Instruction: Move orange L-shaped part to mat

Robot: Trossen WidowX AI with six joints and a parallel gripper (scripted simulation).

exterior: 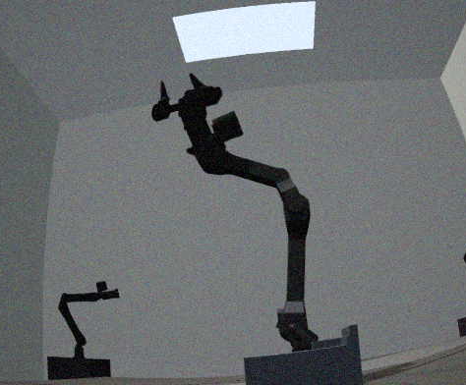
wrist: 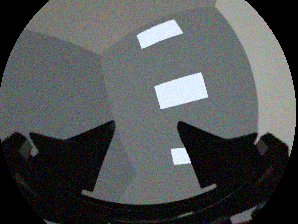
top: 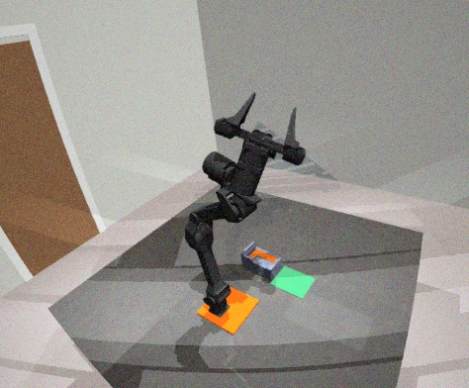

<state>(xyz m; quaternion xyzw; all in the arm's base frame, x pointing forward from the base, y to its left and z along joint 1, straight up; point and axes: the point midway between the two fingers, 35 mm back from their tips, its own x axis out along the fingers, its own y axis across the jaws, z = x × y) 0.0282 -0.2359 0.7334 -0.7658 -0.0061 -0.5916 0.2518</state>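
My gripper tip is now 240 mm short of the orange L-shaped part, 230 mm to the right of it and 730 mm above it. Round my gripper tip: tray wall: 280 mm ahead, 200 mm to the left, 730 mm below; then green mat: 230 mm ahead, 70 mm to the left, 790 mm below.
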